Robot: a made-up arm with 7 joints. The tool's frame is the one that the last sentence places.
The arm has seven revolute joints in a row. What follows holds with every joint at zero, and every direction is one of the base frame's. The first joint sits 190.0 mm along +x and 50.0 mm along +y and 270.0 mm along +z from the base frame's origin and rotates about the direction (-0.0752, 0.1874, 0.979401). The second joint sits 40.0 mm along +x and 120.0 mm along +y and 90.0 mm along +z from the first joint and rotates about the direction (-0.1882, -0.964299, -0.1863). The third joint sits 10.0 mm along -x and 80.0 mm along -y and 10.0 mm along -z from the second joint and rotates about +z. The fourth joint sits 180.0 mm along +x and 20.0 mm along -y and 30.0 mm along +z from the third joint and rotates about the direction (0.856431, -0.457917, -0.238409). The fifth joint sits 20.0 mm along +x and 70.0 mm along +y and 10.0 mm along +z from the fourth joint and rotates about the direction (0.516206, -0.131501, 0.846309). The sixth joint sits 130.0 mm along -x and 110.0 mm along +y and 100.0 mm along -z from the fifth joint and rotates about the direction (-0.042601, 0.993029, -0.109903). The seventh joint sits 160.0 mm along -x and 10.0 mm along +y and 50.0 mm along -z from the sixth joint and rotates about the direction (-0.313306, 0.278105, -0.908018). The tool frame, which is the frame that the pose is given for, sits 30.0 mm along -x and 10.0 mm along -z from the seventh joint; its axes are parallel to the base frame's.
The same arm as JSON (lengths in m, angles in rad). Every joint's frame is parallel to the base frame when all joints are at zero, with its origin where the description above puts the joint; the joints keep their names.
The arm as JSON. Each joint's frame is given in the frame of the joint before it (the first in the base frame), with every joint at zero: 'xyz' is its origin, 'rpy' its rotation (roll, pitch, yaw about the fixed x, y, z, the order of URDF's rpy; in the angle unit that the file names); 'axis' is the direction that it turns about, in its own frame. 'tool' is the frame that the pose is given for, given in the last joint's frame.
{"units": {"length": "m", "angle": "rad"}, "joints": [{"name": "joint 1", "type": "revolute", "origin": {"xyz": [0.19, 0.05, 0.27], "rpy": [0.0, 0.0, 0.0]}, "axis": [-0.0752, 0.1874, 0.979401]}, {"name": "joint 2", "type": "revolute", "origin": {"xyz": [0.04, 0.12, 0.09], "rpy": [0.0, 0.0, 0.0]}, "axis": [-0.1882, -0.964299, -0.1863]}, {"name": "joint 3", "type": "revolute", "origin": {"xyz": [-0.01, -0.08, -0.01], "rpy": [0.0, 0.0, 0.0]}, "axis": [0.0, 0.0, 1.0]}, {"name": "joint 4", "type": "revolute", "origin": {"xyz": [0.18, -0.02, 0.03], "rpy": [0.0, 0.0, 0.0]}, "axis": [0.856431, -0.457917, -0.238409]}, {"name": "joint 5", "type": "revolute", "origin": {"xyz": [0.02, 0.07, 0.01], "rpy": [0.0, 0.0, 0.0]}, "axis": [0.516206, -0.131501, 0.846309]}, {"name": "joint 6", "type": "revolute", "origin": {"xyz": [-0.13, 0.11, -0.1], "rpy": [0.0, 0.0, 0.0]}, "axis": [-0.042601, 0.993029, -0.109903]}, {"name": "joint 7", "type": "revolute", "origin": {"xyz": [-0.16, 0.01, -0.05], "rpy": [0.0, 0.0, 0.0]}, "axis": [-0.313306, 0.278105, -0.908018]}], "tool": {"origin": {"xyz": [-0.03, 0.0, -0.01], "rpy": [0.0, 0.0, 0.0]}}}
